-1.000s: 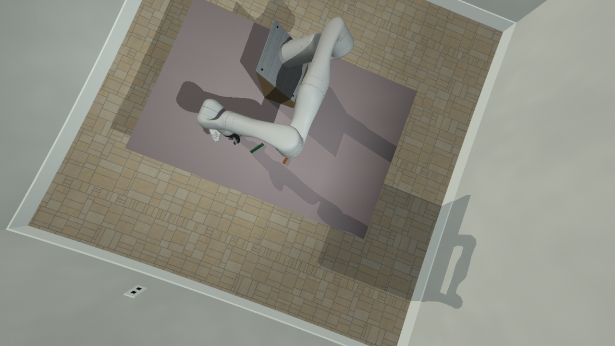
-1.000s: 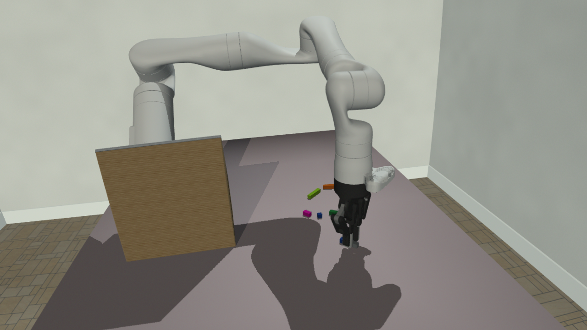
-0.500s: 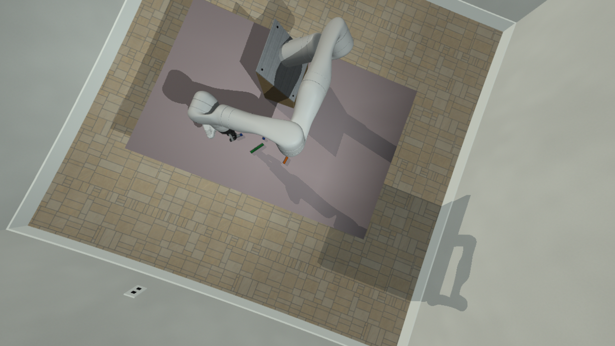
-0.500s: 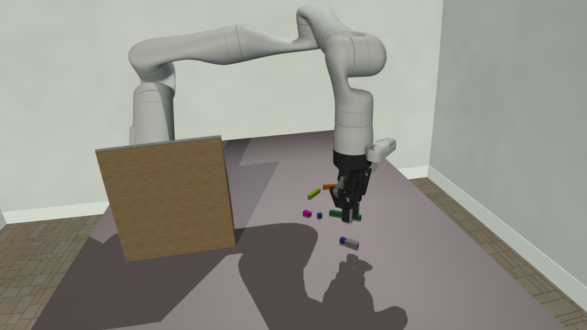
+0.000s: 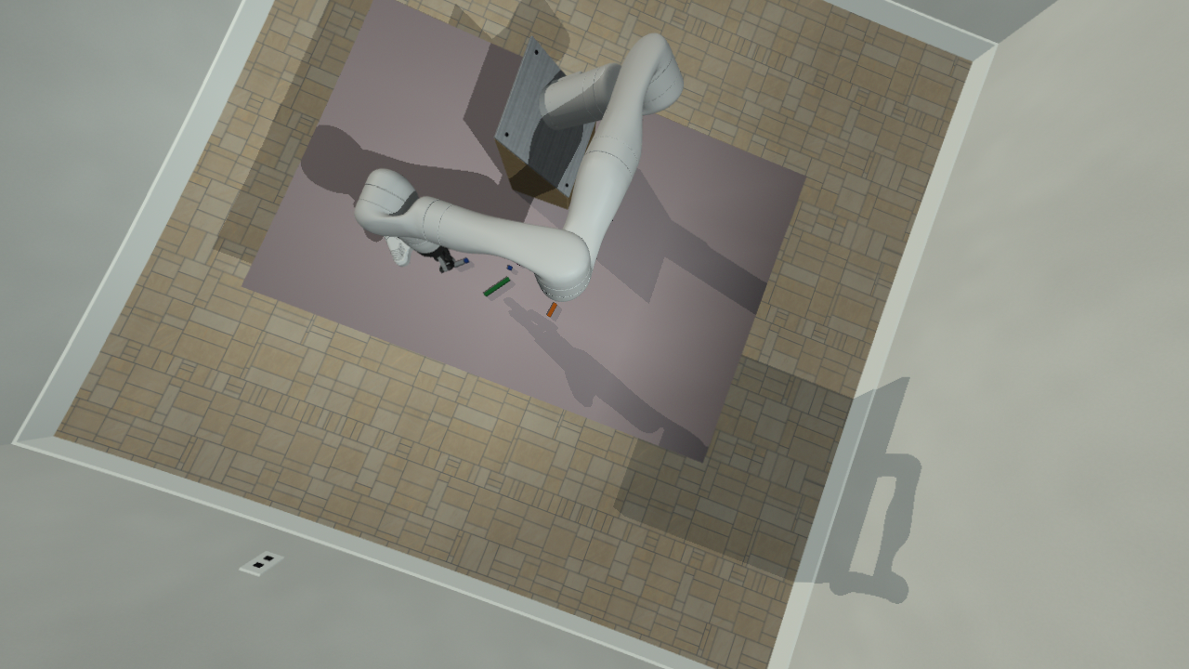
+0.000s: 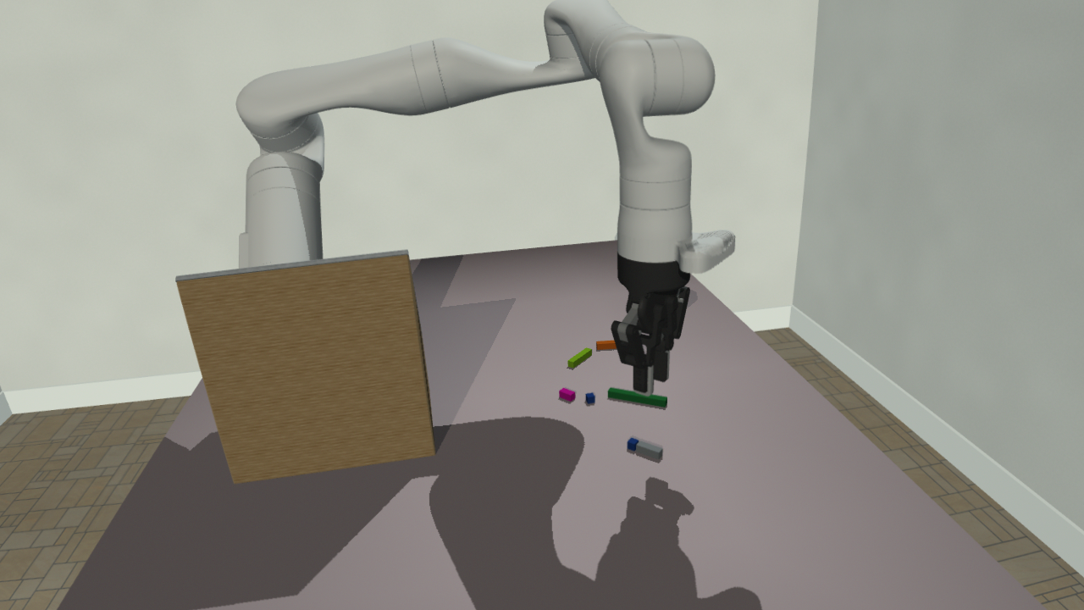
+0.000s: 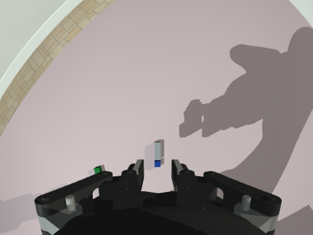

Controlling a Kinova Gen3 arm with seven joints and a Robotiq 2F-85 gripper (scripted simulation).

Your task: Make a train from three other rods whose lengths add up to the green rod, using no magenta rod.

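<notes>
Right now my hand is 28 cm to the right of the orange rod, 10 cm above it and 3 cm short of it. From my hand the other things lie so: magenta rod (15 cm to the left, 10 cm below, 7 cm behind); grey rod (10 cm below); green rod (12 cm to the left, 10 cm below, 2 cm ahead).
</notes>
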